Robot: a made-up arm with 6 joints.
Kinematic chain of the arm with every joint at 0, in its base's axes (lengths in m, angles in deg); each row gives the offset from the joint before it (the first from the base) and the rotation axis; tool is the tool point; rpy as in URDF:
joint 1: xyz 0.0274 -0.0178 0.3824 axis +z
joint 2: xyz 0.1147 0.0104 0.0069 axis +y
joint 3: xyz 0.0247 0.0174 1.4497 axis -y
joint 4: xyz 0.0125 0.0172 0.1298 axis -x
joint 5: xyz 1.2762 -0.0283 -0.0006 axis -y
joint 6: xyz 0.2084 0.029 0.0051 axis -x
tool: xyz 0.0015 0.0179 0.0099 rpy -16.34 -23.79 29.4
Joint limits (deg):
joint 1: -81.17..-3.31
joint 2: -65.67..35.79
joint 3: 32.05..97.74
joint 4: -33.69..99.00
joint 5: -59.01..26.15
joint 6: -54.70..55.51
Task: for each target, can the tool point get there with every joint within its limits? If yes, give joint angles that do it. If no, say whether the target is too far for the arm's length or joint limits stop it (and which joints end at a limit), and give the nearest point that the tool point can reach.
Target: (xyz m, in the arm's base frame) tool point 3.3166 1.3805 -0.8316
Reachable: no: too far | nearest point 2.4032 -0.0096 1.4360 | short by 2.812 m
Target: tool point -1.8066 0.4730 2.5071
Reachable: yes | joints -12.40 -53.04 66.15 38.54 7.65 -23.28
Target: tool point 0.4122 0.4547 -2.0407
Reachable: no: joint limits stop it (at a limit: joint 1, joint 2, joint 3, joint 5, joint 6) | nearest point -0.3203 2.6306 1.1946 | short by 3.967 m
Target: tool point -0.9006 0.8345 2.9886
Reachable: yes | joints -37.36 -32.57 75.38 53.59 15.85 -8.25
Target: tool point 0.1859 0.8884 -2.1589
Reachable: no: joint limits stop it (at a limit: joint 1, joint 2, joint 3, joint 5, joint 6) | nearest point -0.3280 2.6297 1.1937 | short by 3.813 m
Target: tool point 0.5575 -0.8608 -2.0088
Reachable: no: joint limits stop it (at a limit: joint 2, joint 3, joint 5, joint 6) | nearest point 1.2889 -2.0239 1.4062 | short by 3.681 m
